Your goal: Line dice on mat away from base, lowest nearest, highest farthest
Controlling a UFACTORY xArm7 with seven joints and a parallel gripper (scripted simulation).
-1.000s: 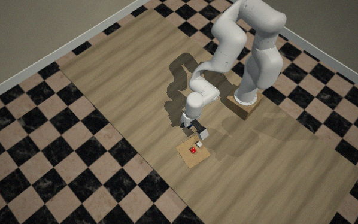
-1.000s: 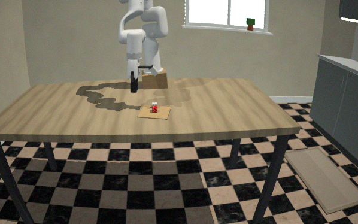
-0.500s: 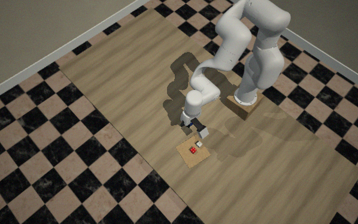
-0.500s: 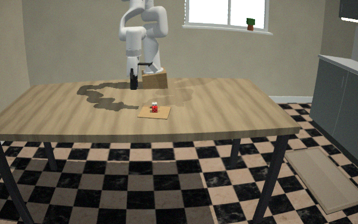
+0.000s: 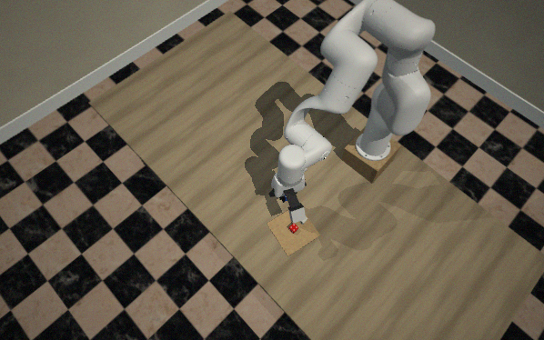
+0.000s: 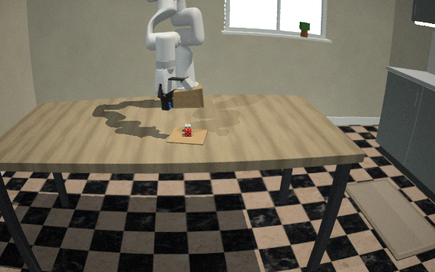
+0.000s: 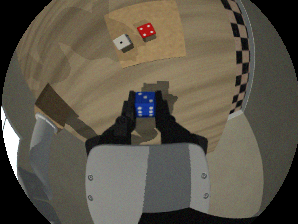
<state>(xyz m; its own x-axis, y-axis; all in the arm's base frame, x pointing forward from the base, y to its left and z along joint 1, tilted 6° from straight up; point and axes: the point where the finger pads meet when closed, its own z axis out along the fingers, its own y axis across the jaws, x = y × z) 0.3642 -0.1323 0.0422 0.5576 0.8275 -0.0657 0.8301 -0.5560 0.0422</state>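
My gripper is now 50 mm short of the red die, 80 mm to the right of it and 110 mm above it. The rest, counted from my hand: blue die 10 mm below; white die 80 mm to the left, 110 mm below; tan mat 50 mm ahead, 80 mm to the left, 120 mm below.
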